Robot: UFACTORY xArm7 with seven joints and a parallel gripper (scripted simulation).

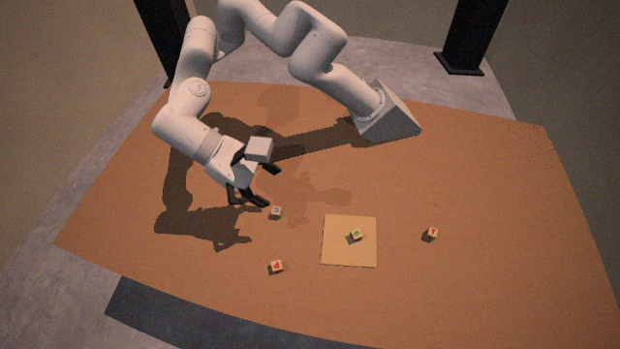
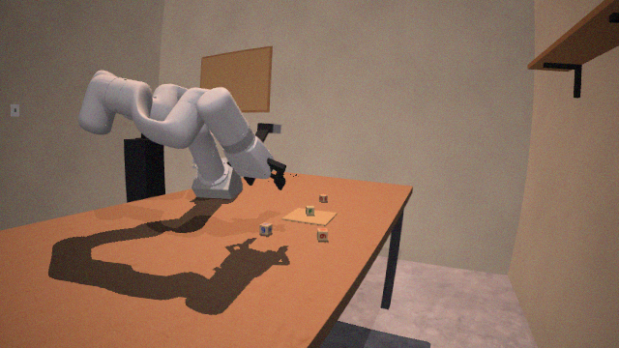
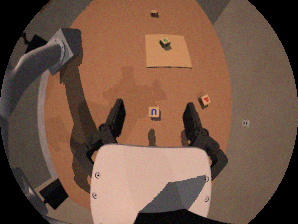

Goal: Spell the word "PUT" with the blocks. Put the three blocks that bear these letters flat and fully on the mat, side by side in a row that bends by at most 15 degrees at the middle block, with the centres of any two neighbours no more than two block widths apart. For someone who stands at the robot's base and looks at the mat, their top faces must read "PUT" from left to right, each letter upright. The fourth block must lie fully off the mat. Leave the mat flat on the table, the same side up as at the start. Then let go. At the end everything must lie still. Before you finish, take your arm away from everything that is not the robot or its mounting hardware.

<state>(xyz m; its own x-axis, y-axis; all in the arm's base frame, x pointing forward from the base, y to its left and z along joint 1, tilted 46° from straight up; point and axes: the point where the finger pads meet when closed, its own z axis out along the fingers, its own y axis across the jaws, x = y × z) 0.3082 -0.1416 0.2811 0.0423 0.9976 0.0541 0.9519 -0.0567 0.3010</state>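
Now: hand 90 mm short of the tan mat, 190 mm to the right of it and 140 mm above it. Round my hand: T block 100 mm ahead, 410 mm to the left, 130 mm below; then P block 150 mm ahead, 130 mm below.
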